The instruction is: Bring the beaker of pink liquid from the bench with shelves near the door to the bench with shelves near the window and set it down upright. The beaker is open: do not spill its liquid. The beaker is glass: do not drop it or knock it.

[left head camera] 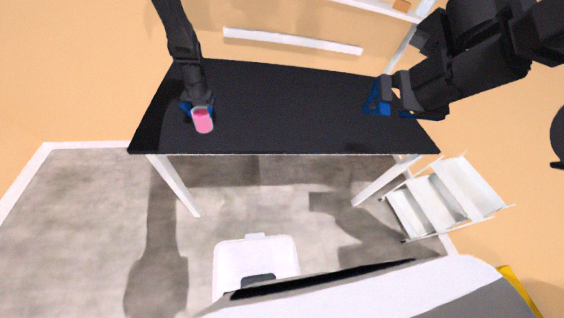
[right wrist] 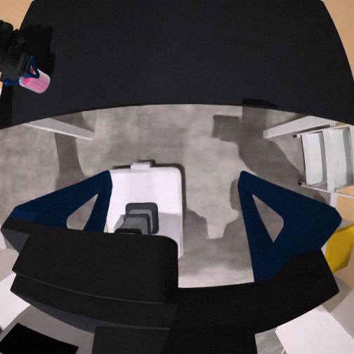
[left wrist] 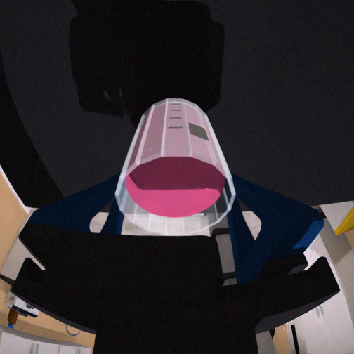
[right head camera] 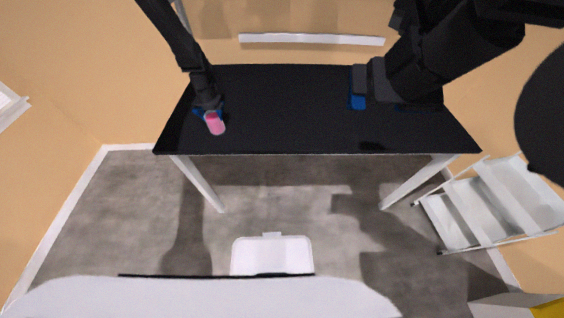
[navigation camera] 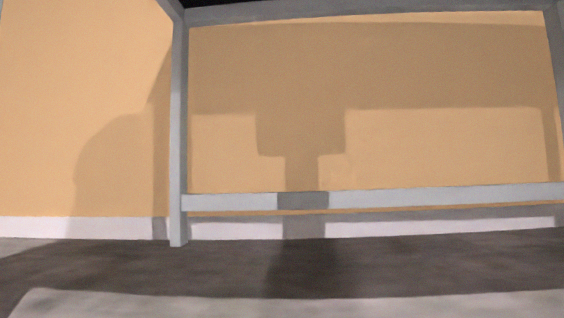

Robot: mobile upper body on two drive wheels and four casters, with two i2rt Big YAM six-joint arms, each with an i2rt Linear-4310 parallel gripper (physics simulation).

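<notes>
The glass beaker of pink liquid (left head camera: 203,124) (right head camera: 216,125) (left wrist: 172,145) (right wrist: 39,82) is between the fingers of my left gripper (left head camera: 199,109) (right head camera: 210,113) (left wrist: 174,178) (right wrist: 31,79), which is shut on it. It looks upright, with liquid inside, over the left part of the black bench top (left head camera: 300,110) (right head camera: 300,110) (left wrist: 285,100) (right wrist: 190,60), near the front edge. I cannot tell whether its base touches the bench. My right gripper (left head camera: 395,111) (right head camera: 378,106) (right wrist: 174,177) is open and empty, at the right side of the bench in the head views.
A white wall rail (left head camera: 292,41) (right head camera: 311,39) runs behind the bench. A white shelf (left head camera: 375,8) with an orange box (left head camera: 401,5) shows at the top. White steps (left head camera: 482,185) (right head camera: 525,195) (right wrist: 340,157) stand at the right. The navigation view shows a bench leg (navigation camera: 179,125) and lower crossbar (navigation camera: 425,195).
</notes>
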